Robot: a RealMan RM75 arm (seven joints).
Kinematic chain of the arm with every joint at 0, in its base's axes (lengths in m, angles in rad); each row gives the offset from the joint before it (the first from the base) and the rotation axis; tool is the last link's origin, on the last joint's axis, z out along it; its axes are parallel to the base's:
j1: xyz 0 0 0.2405 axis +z
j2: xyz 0 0 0 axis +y
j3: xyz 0 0 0.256 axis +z
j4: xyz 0 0 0 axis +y
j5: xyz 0 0 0.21 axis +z
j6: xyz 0 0 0 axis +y
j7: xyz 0 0 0.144 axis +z
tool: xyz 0 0 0
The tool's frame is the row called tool.
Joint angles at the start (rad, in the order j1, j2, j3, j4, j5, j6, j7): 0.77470, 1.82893, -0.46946, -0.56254, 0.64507, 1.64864, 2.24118
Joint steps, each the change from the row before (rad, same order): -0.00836, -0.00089, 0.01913, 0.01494, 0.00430, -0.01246, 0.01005; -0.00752, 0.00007, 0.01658, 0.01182, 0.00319, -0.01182, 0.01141; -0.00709, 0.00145, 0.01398, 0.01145, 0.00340, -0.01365, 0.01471; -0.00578, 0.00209, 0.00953, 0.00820, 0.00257, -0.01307, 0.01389; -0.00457, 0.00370, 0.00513, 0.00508, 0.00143, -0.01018, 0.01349; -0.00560, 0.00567, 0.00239, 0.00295, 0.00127, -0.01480, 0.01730; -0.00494, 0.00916, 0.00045, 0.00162, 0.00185, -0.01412, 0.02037; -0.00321, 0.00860, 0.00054, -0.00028, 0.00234, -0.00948, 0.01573; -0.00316, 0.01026, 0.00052, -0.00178, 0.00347, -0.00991, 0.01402; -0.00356, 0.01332, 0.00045, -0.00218, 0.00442, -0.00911, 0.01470; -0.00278, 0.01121, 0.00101, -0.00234, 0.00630, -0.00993, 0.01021; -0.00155, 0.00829, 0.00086, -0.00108, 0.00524, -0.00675, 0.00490
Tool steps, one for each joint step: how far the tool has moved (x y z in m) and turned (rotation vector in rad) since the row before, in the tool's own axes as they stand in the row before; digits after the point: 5 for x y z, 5 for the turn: -0.00279, 0.00333, 0.00010, 0.00554, 0.02128, 0.03348; -0.00239, 0.00304, 0.00017, 0.00369, 0.01881, 0.03157; -0.00233, 0.00294, 0.00086, 0.00275, 0.01739, 0.03372; -0.00181, 0.00255, 0.00097, 0.00015, 0.01375, 0.02837; -0.00184, 0.00181, 0.00153, -0.00010, 0.00797, 0.02386; -0.00201, 0.00240, 0.00203, -0.00455, 0.00880, 0.02696; -0.00247, 0.00165, 0.00346, -0.00205, 0.00609, 0.02894; -0.00184, 0.00067, 0.00311, 0.00075, 0.00455, 0.02143; -0.00182, 0.00038, 0.00354, 0.00178, 0.00558, 0.01934; -0.00267, -0.00004, 0.00466, 0.00506, 0.00415, 0.02120; -0.00159, -0.00013, 0.00380, 0.00468, 0.00766, 0.01565; -0.00117, -0.00036, 0.00295, 0.00484, 0.00527, 0.00904
